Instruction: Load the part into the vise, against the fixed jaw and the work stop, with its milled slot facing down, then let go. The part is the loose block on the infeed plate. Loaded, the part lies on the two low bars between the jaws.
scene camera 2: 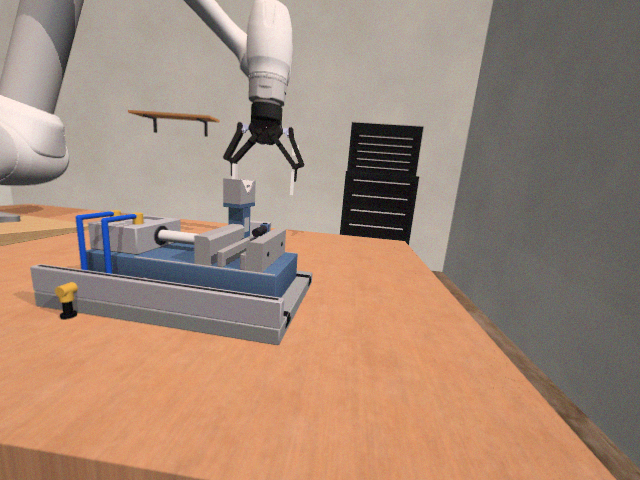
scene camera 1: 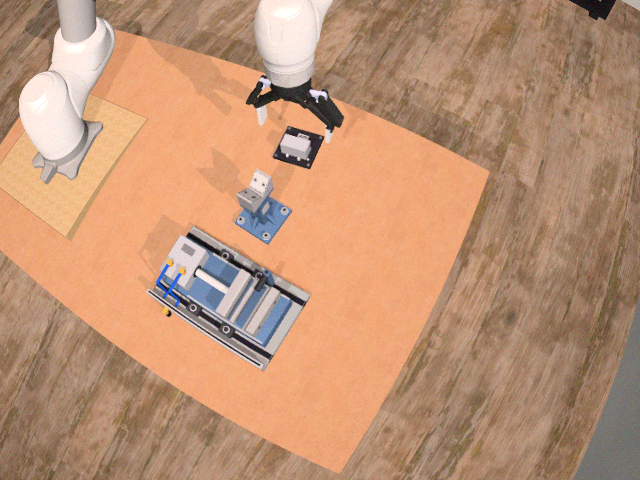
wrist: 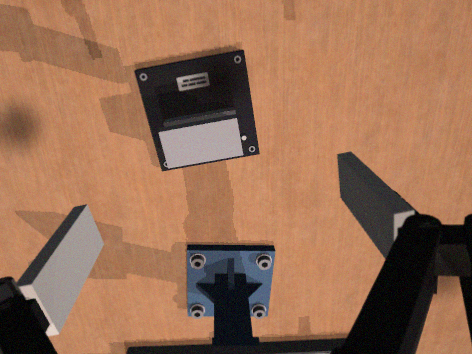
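Pixels of known places: gripper, fingertip midpoint: (scene camera 2: 263, 192) (scene camera 1: 295, 128) (wrist: 216, 200); arm's base, link origin: (scene camera 1: 67, 146).
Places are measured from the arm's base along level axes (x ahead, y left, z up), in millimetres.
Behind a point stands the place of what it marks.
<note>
The part, a light grey block (scene camera 1: 296, 146) {y 131, x 639, z 17 mm} (wrist: 201, 143) {y 140, x 633, z 17 mm}, lies on the black infeed plate (scene camera 1: 316, 145) {y 167, x 672, z -22 mm} (wrist: 150, 100) {y 175, x 596, z -22 mm}, with a plain face up; its milled slot cannot be made out. My gripper (scene camera 1: 295, 131) {y 131, x 642, z 98 mm} (scene camera 2: 263, 184) {y 131, x 642, z 98 mm} (wrist: 216, 200) {y 131, x 642, z 98 mm} is open and empty, above the table near the plate. In the wrist view the block lies beyond the fingertips, toward the top. The vise's fixed jaw (scene camera 1: 262, 310) {y -243, x 701, z 66 mm} (scene camera 2: 266, 250) {y -281, x 701, z 54 mm} and moving jaw (scene camera 1: 235, 291) {y -225, x 639, z 66 mm} (scene camera 2: 219, 245) {y -257, x 638, z 51 mm} stand apart, with low bars and no part between them. The dark work stop (scene camera 1: 261, 281) {y -189, x 681, z 66 mm} (scene camera 2: 260, 230) {y -204, x 683, z 63 mm} is at one end of the gap.
A blue stand (scene camera 1: 276, 219) {y -32, x 648, z -20 mm} (scene camera 2: 239, 213) {y -50, x 620, z 64 mm} (wrist: 200, 280) {y -18, x 588, z -20 mm} with an angled grey head (scene camera 1: 253, 196) {y -49, x 620, z 118 mm} (scene camera 2: 239, 192) {y -69, x 623, z 107 mm} rises between the infeed plate and the vise. Blue pipes (scene camera 1: 174, 284) {y -257, x 517, z 79 mm} (scene camera 2: 107, 245) {y -275, x 513, z 47 mm} rise at the vise's far end from the fixed jaw. The arm's base stands on a yellow board (scene camera 1: 111, 139) {y 54, x 138, z -11 mm}.
</note>
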